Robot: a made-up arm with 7 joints. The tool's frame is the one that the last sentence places. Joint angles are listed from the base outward.
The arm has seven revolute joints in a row. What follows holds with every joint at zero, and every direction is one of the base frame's.
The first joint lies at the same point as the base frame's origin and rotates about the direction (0, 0.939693, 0.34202), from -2.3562 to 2.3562 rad.
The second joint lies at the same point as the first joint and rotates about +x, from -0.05 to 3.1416 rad.
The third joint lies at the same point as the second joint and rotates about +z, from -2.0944 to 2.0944 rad.
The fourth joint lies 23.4 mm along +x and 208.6 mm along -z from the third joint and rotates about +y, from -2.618 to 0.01 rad.
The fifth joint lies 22 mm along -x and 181.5 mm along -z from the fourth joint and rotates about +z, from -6.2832 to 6.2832 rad.
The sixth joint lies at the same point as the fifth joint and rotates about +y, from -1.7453 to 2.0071 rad.
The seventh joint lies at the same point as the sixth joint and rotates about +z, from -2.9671 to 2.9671 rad.
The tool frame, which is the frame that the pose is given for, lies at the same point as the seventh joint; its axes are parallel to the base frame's.
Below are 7 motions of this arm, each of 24 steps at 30 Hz.
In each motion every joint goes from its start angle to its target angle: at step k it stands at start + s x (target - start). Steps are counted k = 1, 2, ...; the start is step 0. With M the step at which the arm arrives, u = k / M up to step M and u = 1 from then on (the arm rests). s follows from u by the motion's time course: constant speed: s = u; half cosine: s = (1 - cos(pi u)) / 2; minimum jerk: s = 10 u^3 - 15 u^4 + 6 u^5.
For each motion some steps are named. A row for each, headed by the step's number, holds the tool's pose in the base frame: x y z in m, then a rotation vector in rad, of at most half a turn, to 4 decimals.
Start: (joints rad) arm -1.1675 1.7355 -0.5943 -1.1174 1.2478 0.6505 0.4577
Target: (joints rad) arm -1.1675 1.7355 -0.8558 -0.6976 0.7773 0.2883 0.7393
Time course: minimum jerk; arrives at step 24
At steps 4, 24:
4: 0.1990 0.2447 0.1658 0.2122 -1.5428 0.4647
24: 0.1768 0.3140 0.1274 0.7335 -1.6171 0.6471

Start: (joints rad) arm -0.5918 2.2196 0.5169 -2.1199 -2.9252 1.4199 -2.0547
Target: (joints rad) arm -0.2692 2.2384 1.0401 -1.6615 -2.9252 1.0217 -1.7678
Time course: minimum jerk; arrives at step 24
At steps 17, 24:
17: 0.0424 0.0455 0.2813 -0.0973 -1.8386 -2.4243
24: 0.0378 0.0515 0.2902 -0.1002 -1.9705 -2.3095

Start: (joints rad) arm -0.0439 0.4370 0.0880 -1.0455 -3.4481 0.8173 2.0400
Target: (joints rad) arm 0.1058 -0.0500 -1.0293 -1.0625 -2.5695 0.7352 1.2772
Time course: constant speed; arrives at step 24
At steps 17, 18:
17: 0.1127 -0.0782 -0.3328 0.8645 -1.6957 -1.3672
18: 0.1060 -0.0907 -0.3317 0.8277 -1.7049 -1.3669

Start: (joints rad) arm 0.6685 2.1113 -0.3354 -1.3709 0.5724 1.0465 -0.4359
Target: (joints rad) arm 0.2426 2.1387 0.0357 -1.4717 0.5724 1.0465 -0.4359
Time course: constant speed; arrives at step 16
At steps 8, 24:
8: 0.1875 0.2651 0.0263 1.3954 0.5617 -0.8309
24: 0.2104 0.2228 0.0925 1.5523 0.1517 -0.7494

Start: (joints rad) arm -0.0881 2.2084 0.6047 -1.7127 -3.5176 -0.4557 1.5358
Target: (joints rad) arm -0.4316 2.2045 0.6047 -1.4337 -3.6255 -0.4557 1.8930
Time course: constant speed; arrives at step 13
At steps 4, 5, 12, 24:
4: 0.1325 0.0977 0.2527 -2.5771 -0.9425 0.6218
5: 0.1267 0.0998 0.2580 -2.6210 -0.9291 0.5898
12: 0.0810 0.1175 0.2886 -2.9120 -0.7932 0.3303
24: 0.0739 0.1204 0.2920 -2.9504 -0.7677 0.2881

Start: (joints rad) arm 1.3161 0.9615 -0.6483 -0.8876 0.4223 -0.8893 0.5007
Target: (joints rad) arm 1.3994 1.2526 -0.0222 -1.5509 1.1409 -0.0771 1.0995
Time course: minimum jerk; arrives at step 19
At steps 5, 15, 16, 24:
5: -0.2737 0.1923 -0.1503 0.0708 -0.2117 0.2847
15: -0.1253 0.2464 -0.1533 0.1948 -0.4252 1.2091
16: -0.1178 0.2472 -0.1521 0.1803 -0.4259 1.2469
24: -0.1115 0.2478 -0.1511 0.1669 -0.4253 1.2788

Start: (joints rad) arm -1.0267 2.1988 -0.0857 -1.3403 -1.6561 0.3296 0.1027
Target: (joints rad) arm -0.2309 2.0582 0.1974 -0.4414 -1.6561 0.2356 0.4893
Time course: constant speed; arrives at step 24
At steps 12, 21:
12: 0.0754 0.2588 0.2560 2.8886 0.5931 -0.5873
21: 0.0694 0.3104 0.2217 2.5459 0.6418 -0.6190

